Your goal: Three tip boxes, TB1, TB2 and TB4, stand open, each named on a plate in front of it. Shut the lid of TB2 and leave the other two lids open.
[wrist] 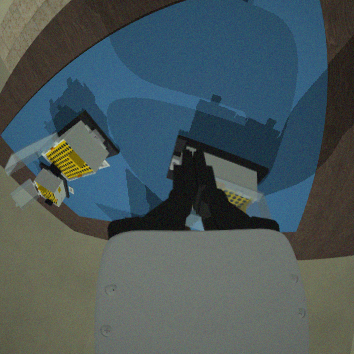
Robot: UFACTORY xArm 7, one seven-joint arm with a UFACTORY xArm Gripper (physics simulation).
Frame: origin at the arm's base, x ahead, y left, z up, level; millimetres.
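Seen in the pictures: gripper, fingertip midpoint: (190,162).
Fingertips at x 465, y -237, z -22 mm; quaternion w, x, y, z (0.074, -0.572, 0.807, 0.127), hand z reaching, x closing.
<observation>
Pixels of each thing's top centre, then the offset from my fingertips to it. "spot": a spot on its surface instead. Level surfaces: height alone.
- TB2, top centre: (205,206) 142 mm back, 19 mm left, 47 mm down
- clear lid, surface spot: (259,202) spot: 93 mm back, 62 mm right, 25 mm down
- TB1, top centre: (68,169) 48 mm back, 269 mm left, 47 mm down
- smaller TB4, surface spot: (51,186) spot: 137 mm back, 487 mm left, 67 mm down
- blue mat, surface height: 113 mm down
TB2 (232,167) is the box at the right, on a dark base. My gripper's fingers hide part of it. Its yellow tip rack (236,199) shows beside the fingers, with a clear lid (259,202) partly in view; the lid's angle is hard to tell. My gripper (190,162) is shut and empty, its fingertips in front of TB2's left end in this view. TB1 (84,145) stands at the left with its yellow tips showing and its clear lid (31,152) open. The smaller TB4 (51,186) stands below it, its clear lid (24,194) open. The name plates are not readable.
The boxes stand on a blue mat (150,80) with a brown wooden border (330,215). TB1 and TB4 stand close together near the mat's left edge. Dark shadows lie across the mat behind TB1 and TB2.
</observation>
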